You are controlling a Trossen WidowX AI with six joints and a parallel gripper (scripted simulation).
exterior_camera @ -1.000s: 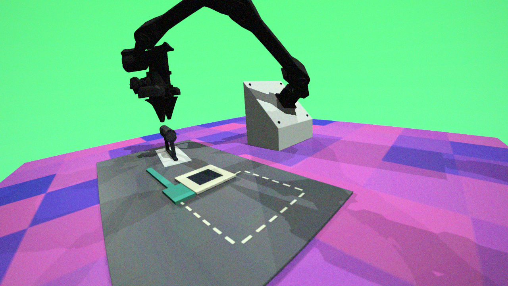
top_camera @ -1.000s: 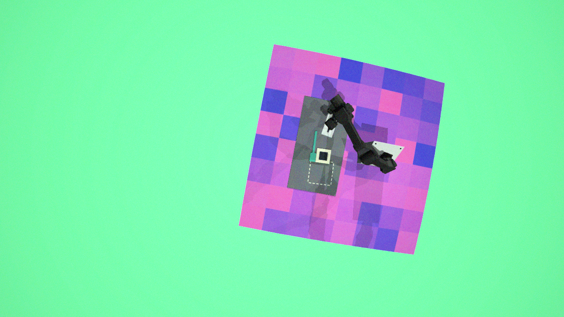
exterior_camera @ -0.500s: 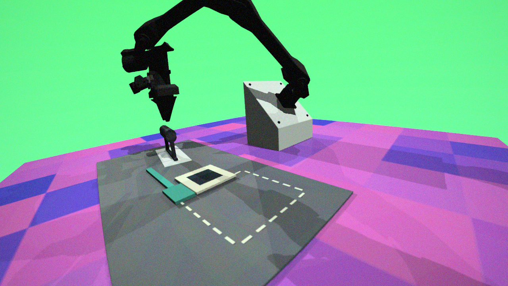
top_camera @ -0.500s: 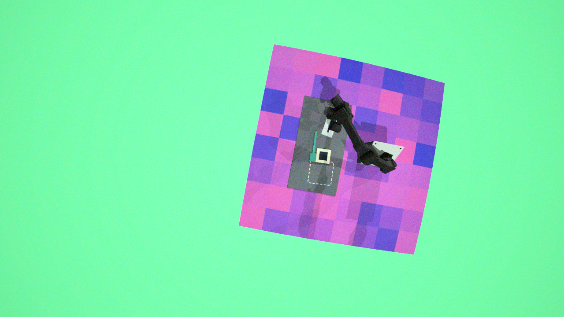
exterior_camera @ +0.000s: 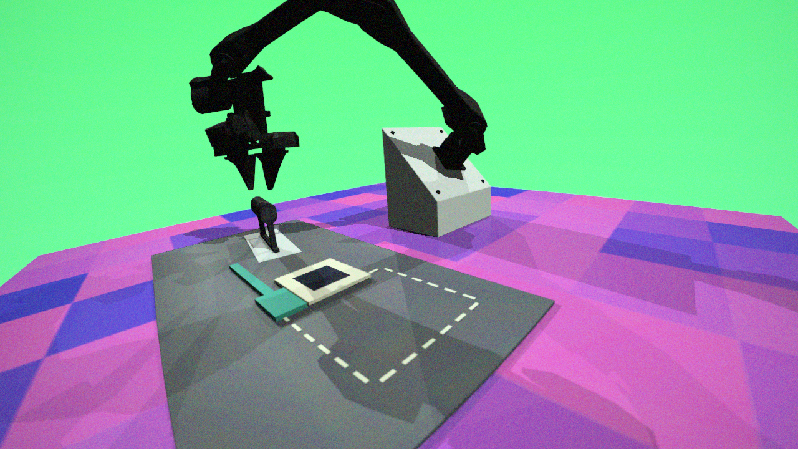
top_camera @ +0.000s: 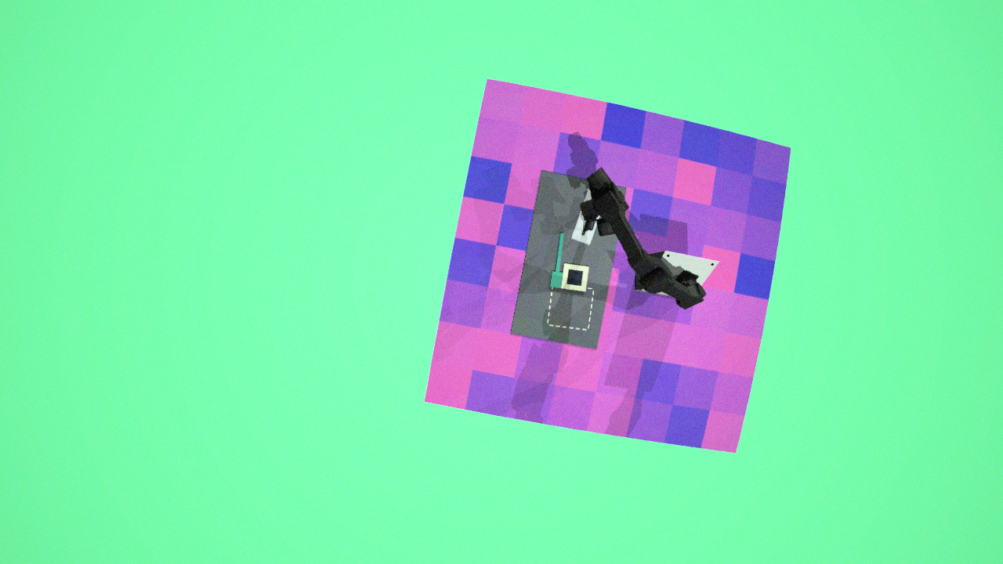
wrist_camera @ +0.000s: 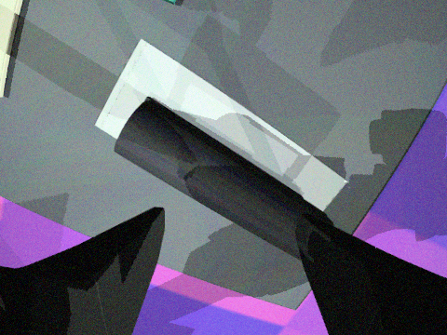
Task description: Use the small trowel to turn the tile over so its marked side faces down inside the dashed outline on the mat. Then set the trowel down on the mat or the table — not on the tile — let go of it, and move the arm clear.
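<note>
Right now the small trowel is 20 mm to the left of my gripper tip and 70 mm below it. The rest, counted from my gripper tip: cream tile 20 mm behind, 240 mm to the left, 100 mm below; dark mat 20 mm ahead, 180 mm to the left, 130 mm below; teal l-shaped strip 60 mm ahead, 220 mm to the left, 100 mm below.
</note>
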